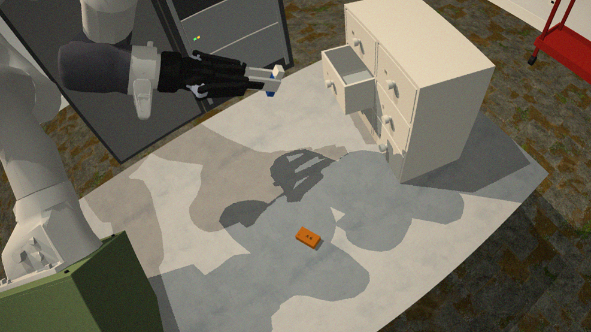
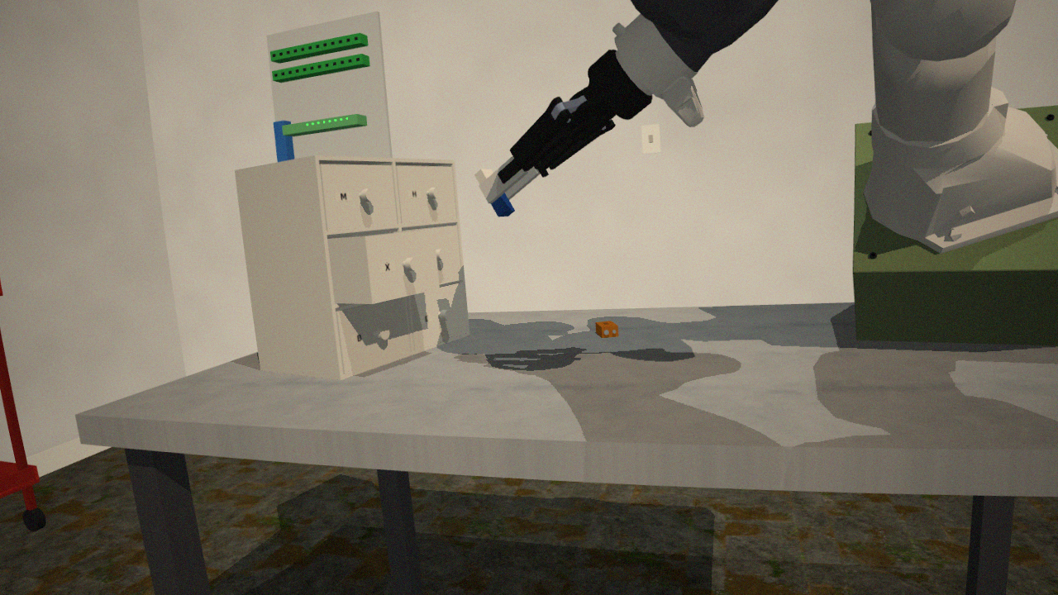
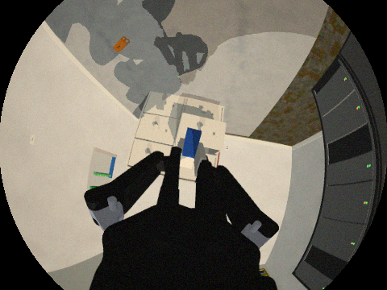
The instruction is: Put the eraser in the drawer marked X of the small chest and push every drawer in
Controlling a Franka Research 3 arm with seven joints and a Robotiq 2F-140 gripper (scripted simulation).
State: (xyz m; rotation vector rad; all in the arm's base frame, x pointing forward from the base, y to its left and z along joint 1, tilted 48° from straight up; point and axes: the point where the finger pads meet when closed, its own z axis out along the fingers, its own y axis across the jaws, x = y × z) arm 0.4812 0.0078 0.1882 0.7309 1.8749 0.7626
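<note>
Right now my hand is 240 mm short of the drawer marked X and 120 mm above it. Also, from my hand: eraser (30 mm ahead, 10 mm below); small orange block (240 mm below, 220 mm to the right, 50 mm behind).
</note>
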